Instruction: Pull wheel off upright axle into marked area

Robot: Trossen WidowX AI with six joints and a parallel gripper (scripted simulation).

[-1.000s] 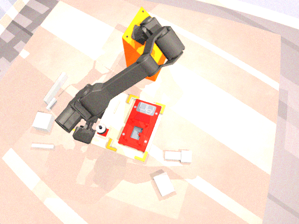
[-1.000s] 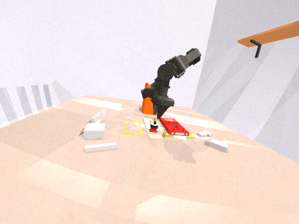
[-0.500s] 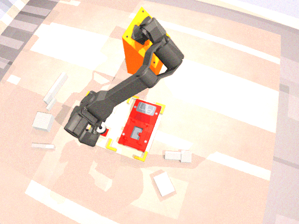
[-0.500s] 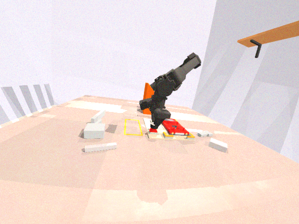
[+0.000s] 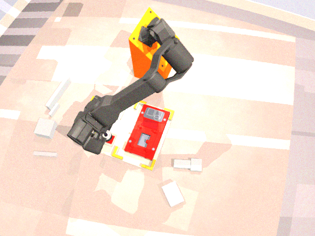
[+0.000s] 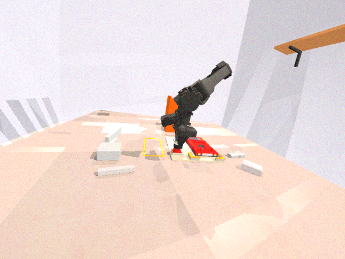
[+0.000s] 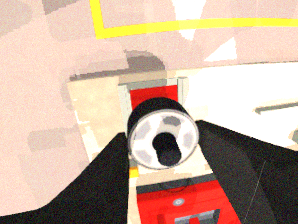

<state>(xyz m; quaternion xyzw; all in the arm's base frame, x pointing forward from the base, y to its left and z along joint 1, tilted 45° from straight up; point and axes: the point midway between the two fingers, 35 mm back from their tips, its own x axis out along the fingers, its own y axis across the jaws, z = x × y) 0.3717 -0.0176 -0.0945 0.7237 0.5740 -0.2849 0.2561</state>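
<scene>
My gripper tip is right at the wheel.
</scene>
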